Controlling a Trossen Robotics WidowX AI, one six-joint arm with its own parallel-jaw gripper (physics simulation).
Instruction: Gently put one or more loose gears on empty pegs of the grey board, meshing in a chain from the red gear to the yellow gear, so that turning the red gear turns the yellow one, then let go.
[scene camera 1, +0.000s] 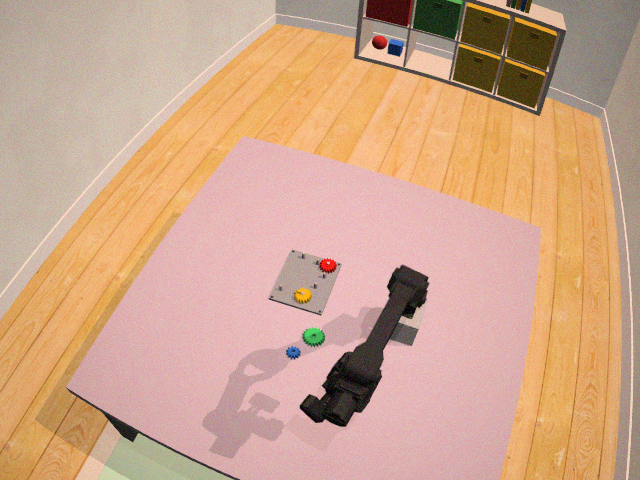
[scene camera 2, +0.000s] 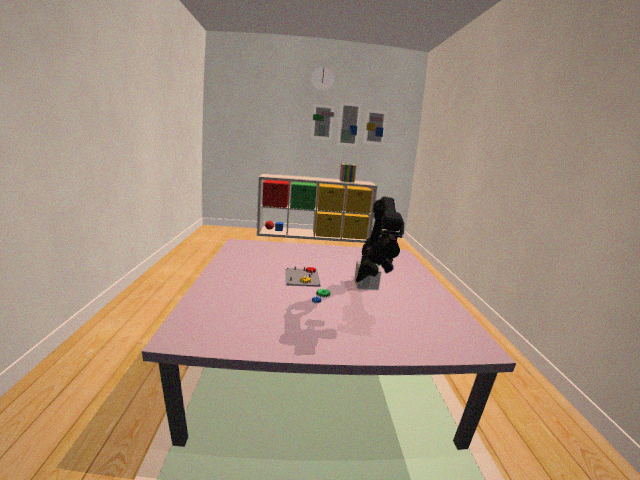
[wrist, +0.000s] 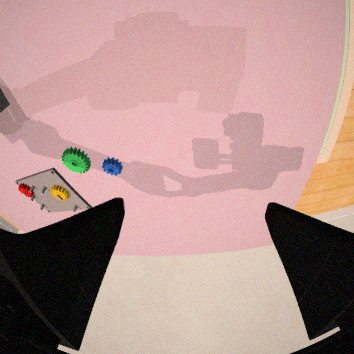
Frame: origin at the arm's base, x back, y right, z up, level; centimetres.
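Seen in the pictures: gripper, fingertip midpoint: (scene camera 1: 317, 390) (scene camera 2: 357, 277) (wrist: 198, 208).
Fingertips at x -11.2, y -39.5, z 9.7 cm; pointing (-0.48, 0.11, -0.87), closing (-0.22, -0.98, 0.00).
Observation:
Offsets run from my fingertips to a thing's middle. Level surfaces: height alone.
The grey board @[dx -21.3, dy +43.3, dz -18.7 cm] (scene camera 1: 294, 273) (scene camera 2: 294, 282) (wrist: 52, 175) lies flat on the table, with several bare pegs. The red gear @[dx -17.2, dy +51.1, dz -18.6 cm] (scene camera 1: 327, 265) (scene camera 2: 310, 269) (wrist: 25, 190) sits on a peg at its far right corner. The yellow gear @[dx -19.6, dy +36.9, dz -18.6 cm] (scene camera 1: 302, 295) (scene camera 2: 305, 280) (wrist: 59, 192) sits on a peg near its front edge. The loose green gear @[dx -10.9, dy +25.1, dz -19.4 cm] (scene camera 1: 313, 336) (scene camera 2: 323, 292) (wrist: 76, 160) lies flat on the table in front of the board. The smaller loose blue gear @[dx -14.0, dy +17.5, dz -19.4 cm] (scene camera 1: 293, 352) (scene camera 2: 316, 299) (wrist: 112, 166) lies beside it, apart. My gripper (wrist: 198, 208) is wide open and empty, high above the table.
The arm (scene camera 1: 382, 325) (scene camera 2: 385, 237) rises from a grey base block (scene camera 1: 405, 333) (scene camera 2: 368, 281) to the right of the board and gears. Its shadow falls across the pink table @[dz -20.3 cm] (scene camera 1: 439, 222) (scene camera 2: 232, 325) and the loose gears. A shelf unit (scene camera 1: 449, 80) (scene camera 2: 316, 180) stands beyond the table.

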